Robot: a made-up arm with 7 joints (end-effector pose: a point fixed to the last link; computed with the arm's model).
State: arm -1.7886 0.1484 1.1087 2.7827 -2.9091 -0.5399 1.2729
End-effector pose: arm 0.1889 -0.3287 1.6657 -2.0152 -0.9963 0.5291
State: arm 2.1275 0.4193 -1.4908 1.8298 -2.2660 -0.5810 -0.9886
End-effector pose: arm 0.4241 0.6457 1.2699 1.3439 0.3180 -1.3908
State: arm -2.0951 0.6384 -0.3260 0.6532 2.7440 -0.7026 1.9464
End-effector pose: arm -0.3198 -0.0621 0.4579 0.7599 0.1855 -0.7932
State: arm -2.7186 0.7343 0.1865 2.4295 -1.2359 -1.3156 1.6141
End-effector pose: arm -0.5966 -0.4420 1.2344 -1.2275 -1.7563 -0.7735
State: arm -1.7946 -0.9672 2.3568 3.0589 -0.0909 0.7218 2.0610
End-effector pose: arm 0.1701 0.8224 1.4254 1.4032 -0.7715 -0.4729
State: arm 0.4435 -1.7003 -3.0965 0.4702 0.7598 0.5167 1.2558
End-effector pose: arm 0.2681 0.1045 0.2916 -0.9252 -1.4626 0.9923
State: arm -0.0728 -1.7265 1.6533 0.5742 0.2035 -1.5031 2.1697
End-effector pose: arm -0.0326 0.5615 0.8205 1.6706 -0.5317 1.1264
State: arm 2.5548 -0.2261 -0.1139 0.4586 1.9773 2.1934 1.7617
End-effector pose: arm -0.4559 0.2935 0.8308 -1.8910 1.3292 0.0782
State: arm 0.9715 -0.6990 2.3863 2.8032 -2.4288 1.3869 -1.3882
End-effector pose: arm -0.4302 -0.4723 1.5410 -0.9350 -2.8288 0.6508
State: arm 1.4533 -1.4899 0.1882 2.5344 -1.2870 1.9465 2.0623
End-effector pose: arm -0.0161 -0.8496 1.2696 2.0776 0.0402 -1.7056
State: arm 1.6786 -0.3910 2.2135 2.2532 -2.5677 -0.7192 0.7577
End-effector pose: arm -0.3413 -0.6310 1.3258 -1.1070 0.6567 0.0951
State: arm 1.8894 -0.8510 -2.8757 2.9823 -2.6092 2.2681 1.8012
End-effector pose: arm 0.1251 -0.6546 1.4465 1.7318 0.4722 0.9849
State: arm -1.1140 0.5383 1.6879 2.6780 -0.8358 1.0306 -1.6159
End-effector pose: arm 0.4622 -0.3500 1.5965 -1.1628 -1.0479 1.0958
